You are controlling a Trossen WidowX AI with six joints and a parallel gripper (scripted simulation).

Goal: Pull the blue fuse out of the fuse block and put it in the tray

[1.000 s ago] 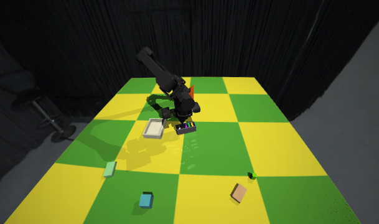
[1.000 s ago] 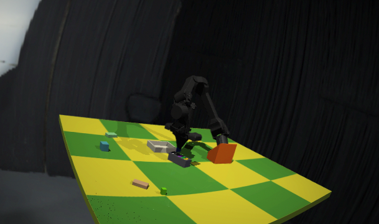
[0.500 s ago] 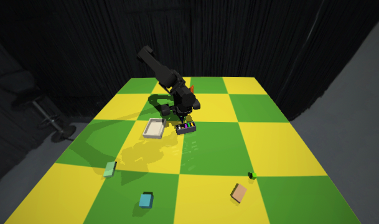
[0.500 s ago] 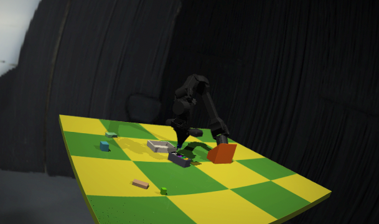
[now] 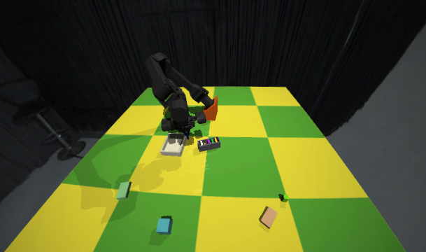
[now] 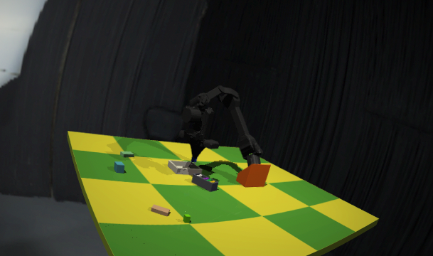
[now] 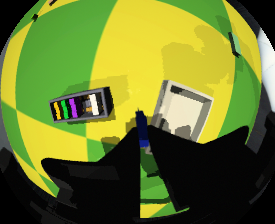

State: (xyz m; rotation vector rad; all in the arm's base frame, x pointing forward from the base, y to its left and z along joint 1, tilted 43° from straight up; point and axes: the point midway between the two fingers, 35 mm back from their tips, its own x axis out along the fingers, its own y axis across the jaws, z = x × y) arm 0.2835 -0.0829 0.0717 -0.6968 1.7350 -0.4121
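The white tray lies 2 cm behind my gripper tip, 8 cm to the right of it and 9 cm below it. The rest, counted from my gripper tip: green fuse 1 cm behind, 12 cm to the left, 7 cm below; purple fuse 1 cm behind, 10 cm to the left, 7 cm below; blue fuse 1 cm below.
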